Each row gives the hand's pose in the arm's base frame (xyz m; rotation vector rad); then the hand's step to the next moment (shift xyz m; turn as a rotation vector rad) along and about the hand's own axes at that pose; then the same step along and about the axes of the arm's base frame.
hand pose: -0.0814 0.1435 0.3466 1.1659 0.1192 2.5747
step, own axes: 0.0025 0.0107 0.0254 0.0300 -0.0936 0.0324
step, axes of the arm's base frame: 0.0147 -0.0107 0.0208 0.0286 0.0965 0.0242
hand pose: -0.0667 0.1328 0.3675 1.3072 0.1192 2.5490
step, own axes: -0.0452 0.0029 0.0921 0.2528 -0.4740 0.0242
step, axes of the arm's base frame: 0.0988 -0.0201 0.0193 -0.0241 0.5237 0.1195
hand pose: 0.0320 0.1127 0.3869 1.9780 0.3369 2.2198
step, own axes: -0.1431 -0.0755 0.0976 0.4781 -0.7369 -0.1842
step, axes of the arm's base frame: 0.1111 0.0424 -0.1468 -0.2677 0.8212 0.2439
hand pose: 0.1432 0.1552 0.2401 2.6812 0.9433 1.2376
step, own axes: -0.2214 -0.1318 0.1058 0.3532 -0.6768 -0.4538
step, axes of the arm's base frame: -0.1027 0.0090 -0.2588 -0.4885 0.6487 0.3595
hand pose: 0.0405 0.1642 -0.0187 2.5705 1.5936 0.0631
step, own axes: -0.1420 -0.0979 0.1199 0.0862 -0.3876 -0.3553
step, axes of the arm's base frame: -0.1389 -0.0932 -0.1271 -0.3408 0.2750 0.3036
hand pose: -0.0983 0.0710 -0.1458 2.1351 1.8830 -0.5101
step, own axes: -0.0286 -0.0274 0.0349 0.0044 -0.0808 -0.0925
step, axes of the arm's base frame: -0.0334 -0.0364 -0.0186 -0.0707 0.0526 0.0857
